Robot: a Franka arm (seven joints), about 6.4 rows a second.
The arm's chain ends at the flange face. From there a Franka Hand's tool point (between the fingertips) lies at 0.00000 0.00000 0.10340 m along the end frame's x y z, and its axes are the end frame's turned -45 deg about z.
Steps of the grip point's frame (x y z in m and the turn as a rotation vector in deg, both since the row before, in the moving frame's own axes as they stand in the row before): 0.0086, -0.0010, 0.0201, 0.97, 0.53, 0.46; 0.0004, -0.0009, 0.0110, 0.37, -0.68, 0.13; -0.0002, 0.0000, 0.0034, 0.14, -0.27, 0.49; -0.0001, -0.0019, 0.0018, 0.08, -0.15, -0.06; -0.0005, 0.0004, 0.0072, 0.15, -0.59, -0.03; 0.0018, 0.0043, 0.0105, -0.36, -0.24, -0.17
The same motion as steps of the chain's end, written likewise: 0.0059, -0.0049, 0.0201, 1.06, -0.31, 0.46; 0.0010, -0.0013, 0.0110, -0.22, -0.74, 0.13; 0.0004, 0.0000, 0.0034, -0.09, -0.29, 0.49; -0.0011, -0.0014, 0.0018, -0.05, -0.16, -0.06; 0.0009, 0.0001, 0.0072, -0.31, -0.52, -0.03; 0.0042, 0.0010, 0.0105, -0.42, 0.08, -0.17
